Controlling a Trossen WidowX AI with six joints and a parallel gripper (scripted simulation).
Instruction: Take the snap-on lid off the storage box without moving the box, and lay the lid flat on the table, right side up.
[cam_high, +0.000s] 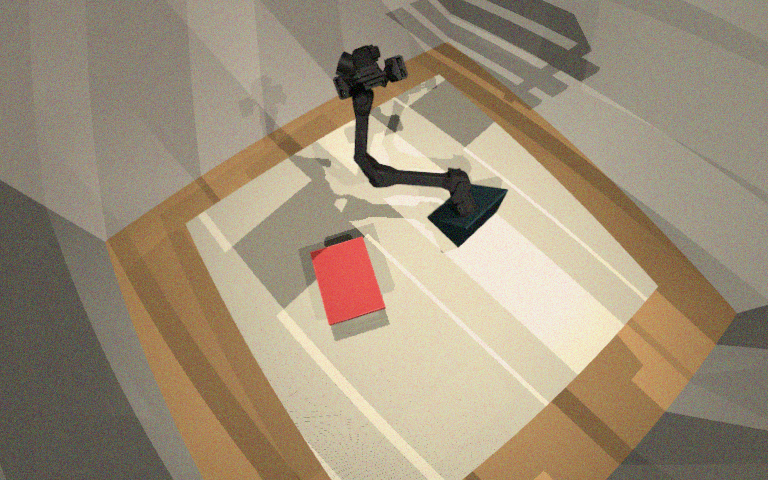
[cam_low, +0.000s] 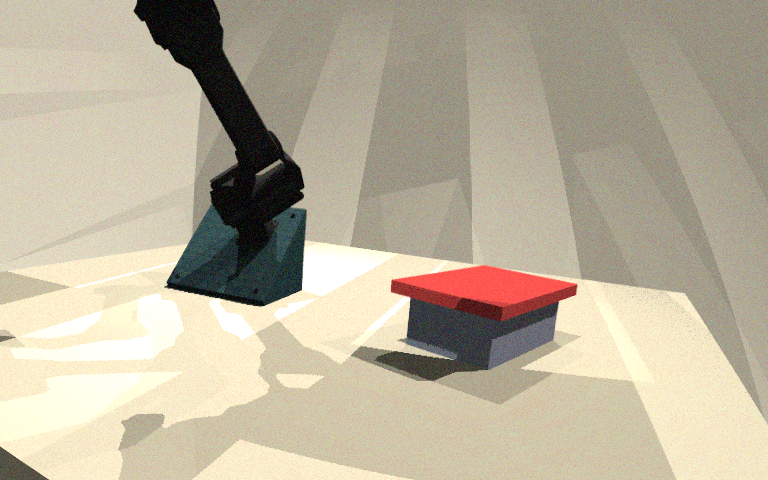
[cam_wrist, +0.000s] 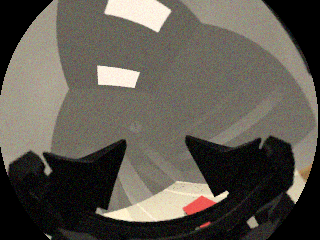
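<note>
The red lid is 29 cm ahead of my gripper tip, 20 cm to the left of it and 49 cm below it. Also, from my gripper tip: grey-blue storage box (29 cm ahead, 20 cm to the left, 53 cm below).
</note>
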